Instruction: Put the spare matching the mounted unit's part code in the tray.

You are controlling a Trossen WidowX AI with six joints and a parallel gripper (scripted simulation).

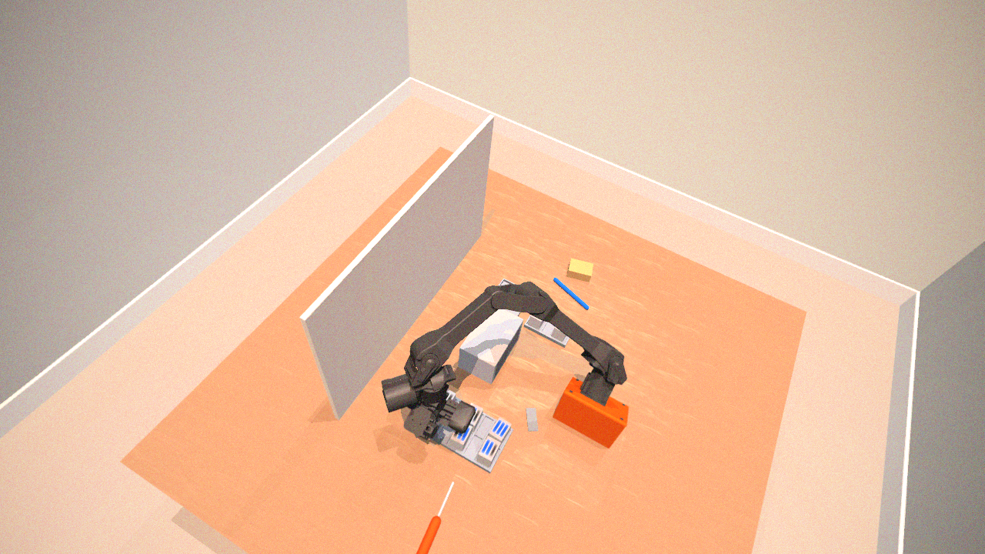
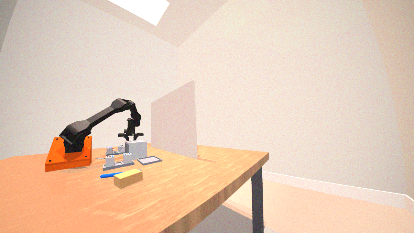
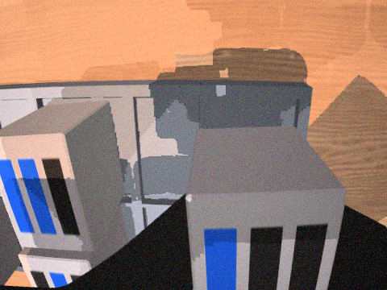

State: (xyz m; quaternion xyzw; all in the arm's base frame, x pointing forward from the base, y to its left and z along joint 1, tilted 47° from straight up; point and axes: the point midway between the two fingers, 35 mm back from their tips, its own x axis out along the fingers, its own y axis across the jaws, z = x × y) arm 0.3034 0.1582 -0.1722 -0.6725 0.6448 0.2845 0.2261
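My gripper tip is now 420 mm to the left of the grey tray, 40 mm above it and 30 mm short of it. From my gripper tip the other things lie so: grey spare block (20 mm above); grey box-shaped unit (240 mm to the right, 10 mm behind); grey wall panel (240 mm to the right, 220 mm ahead, 180 mm above).
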